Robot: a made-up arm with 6 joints.
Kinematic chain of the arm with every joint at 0, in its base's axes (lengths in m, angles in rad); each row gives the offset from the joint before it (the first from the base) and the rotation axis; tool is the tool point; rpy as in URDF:
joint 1: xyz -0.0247 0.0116 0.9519 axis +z
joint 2: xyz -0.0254 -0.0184 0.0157 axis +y
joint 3: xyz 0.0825 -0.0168 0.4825 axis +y
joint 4: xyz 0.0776 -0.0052 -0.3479 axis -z
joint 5: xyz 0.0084 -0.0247 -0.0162 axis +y
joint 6: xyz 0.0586 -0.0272 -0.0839 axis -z
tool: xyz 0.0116 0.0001 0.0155 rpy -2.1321 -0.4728 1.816
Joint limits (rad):
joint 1: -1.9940..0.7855
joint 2: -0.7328..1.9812
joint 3: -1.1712..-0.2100
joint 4: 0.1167..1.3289
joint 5: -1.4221..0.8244
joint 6: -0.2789..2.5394
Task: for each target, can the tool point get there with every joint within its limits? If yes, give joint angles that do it. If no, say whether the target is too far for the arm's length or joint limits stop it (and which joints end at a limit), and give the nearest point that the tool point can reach.
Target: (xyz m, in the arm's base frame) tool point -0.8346 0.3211 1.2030
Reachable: no: joint limits stop it (at a limit: joint 1, joint 3) | nearest point -0.1947 0.0251 1.2250 | short by 0.705 m
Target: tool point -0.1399 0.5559 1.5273
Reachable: no: joint limits stop it (at a limit: joint 1, joint 2, joint 3, joint 5) | nearest point -0.1335 0.1002 1.5899 | short by 0.460 m
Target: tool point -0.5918 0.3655 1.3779
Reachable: no: joint limits stop it (at a limit: joint 1, joint 2) | nearest point -0.1898 0.0257 1.3753 | short by 0.526 m
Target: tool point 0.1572 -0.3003 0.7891
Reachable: yes | joints -0.6511 1.0615 -0.3759 0.5092 -1.1424 0.3784
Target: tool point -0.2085 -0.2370 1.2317
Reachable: yes | joints -1.7111 -0.2305 -0.4201 0.5822 -0.7183 1.5466
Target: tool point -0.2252 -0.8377 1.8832
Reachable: no: too far | nearest point -0.1341 -0.4518 1.4792 | short by 0.566 m
